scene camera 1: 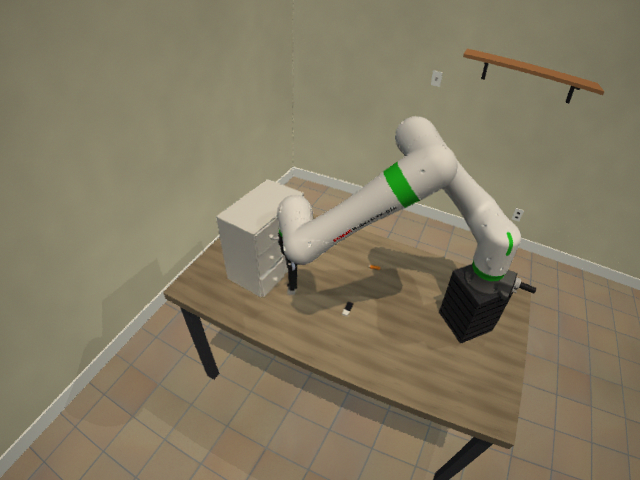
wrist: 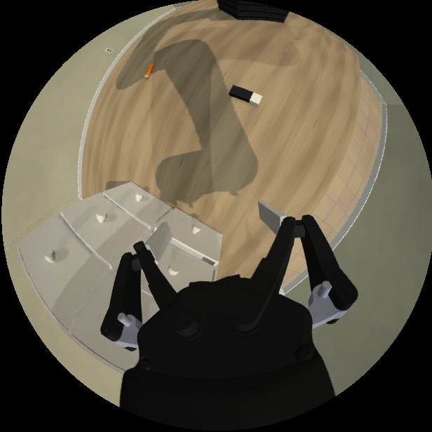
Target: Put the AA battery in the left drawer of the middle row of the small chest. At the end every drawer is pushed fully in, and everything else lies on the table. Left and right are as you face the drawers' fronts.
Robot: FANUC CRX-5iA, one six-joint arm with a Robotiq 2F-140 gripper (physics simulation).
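Places are measured from the arm's base along level axes (x ahead, y left, z up), in centimetres.
Pixels of known places: gripper, fingertip midpoint: (scene camera 1: 288, 277); arm's base, link origin: (scene camera 1: 484, 279).
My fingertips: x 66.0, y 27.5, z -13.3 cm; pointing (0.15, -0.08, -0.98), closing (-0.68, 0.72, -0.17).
Ahead of a thing's pixels: the offset from my fingertips to its middle. "pt": to the spot under its first point. Level surfaces: height alone.
An orange AA battery @(dx -21.2, dy -34.6, dz -11.3 cm) (scene camera 1: 374, 267) (wrist: 149, 71) lies on the table, well away from the chest. The small white chest @(dx +18.8, dy -8.8, dz +4.7 cm) (scene camera 1: 241, 258) (wrist: 80, 285) stands at the table's far left end, with small knobs on its drawer fronts. The middle-row left knob @(pt dx +8.5, dy -0.9, dz +5.3 cm) (scene camera 1: 271, 257) (wrist: 173, 271) shows near one finger in the wrist view. No drawer stands far out; a pale strip shows between the middle and bottom left drawers, and whether one is slightly out I cannot tell. My gripper (scene camera 1: 292, 287) (wrist: 213, 219) is open and empty, close in front of the chest's left column, and partly hidden by the arm.
A black and white block @(dx -22.7, dy -7.7, dz -11.4 cm) (scene camera 1: 347, 308) (wrist: 245, 95) lies on the wooden table @(dz -12.0 cm) (scene camera 1: 392, 366) (wrist: 300, 130), between chest and robot base. The black base stand (scene camera 1: 473, 307) (wrist: 255, 11) is at the opposite end. A brown shelf (scene camera 1: 532, 70) hangs on the back wall.
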